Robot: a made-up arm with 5 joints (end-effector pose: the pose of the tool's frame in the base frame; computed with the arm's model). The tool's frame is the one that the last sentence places. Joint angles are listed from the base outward.
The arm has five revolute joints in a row. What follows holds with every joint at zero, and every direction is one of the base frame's. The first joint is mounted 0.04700 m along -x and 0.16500 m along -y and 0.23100 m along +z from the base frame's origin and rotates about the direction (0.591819, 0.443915, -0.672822). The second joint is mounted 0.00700 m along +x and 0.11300 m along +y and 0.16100 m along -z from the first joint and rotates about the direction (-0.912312, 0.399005, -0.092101). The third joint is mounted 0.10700 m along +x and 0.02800 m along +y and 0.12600 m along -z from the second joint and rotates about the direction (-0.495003, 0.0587, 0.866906). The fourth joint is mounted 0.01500 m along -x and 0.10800 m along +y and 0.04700 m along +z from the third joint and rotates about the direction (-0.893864, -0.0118, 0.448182). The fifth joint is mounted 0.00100 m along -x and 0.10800 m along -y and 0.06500 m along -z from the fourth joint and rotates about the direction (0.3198, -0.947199, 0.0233). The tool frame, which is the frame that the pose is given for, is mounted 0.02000 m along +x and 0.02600 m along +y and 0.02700 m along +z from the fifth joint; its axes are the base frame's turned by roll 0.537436, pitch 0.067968 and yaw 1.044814 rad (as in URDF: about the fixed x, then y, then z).
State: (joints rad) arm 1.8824 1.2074 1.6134 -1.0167 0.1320
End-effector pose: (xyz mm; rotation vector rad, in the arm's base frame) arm -87.5 58.0 186.4 2.4174 1.3160 0.6724
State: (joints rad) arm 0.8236 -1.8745 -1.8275 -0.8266 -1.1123
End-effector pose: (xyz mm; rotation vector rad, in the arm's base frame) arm 184.0 -153.2 198.4 -1.2791 1.2997 -0.0718
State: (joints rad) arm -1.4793 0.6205 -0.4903 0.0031 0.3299
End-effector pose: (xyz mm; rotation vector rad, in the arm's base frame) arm 189.1 -157.1 17.1 -1.0916 -0.2035 1.4140
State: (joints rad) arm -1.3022 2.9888 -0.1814 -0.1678 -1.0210
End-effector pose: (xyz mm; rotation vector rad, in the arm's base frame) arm -25.7 -178.0 254.0 -1.1573 -0.1964 -1.8353
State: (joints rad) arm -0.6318 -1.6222 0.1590 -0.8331 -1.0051
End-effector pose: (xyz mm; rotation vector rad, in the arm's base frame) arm -67.9 114.1 121.6 1.4706 0.5782 2.5240
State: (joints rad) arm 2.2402 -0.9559 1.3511 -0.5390 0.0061
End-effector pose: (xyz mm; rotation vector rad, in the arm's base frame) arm 243.5 -38.7 90.9 1.4479 -0.8410 -0.0483
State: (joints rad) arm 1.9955 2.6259 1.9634 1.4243 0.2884
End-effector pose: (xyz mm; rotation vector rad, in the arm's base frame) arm -7.2 -36.3 304.4 -0.5931 0.6159 -1.5870
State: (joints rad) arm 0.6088 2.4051 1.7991 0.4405 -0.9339
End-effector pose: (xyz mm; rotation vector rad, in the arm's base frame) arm -108.2 -164.1 126.2 0.5620 -1.4957 -0.3861
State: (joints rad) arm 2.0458 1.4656 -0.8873 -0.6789 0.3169
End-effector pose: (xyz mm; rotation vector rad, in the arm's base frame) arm -15.6 123.7 130.9 0.8488 0.7914 -1.2202
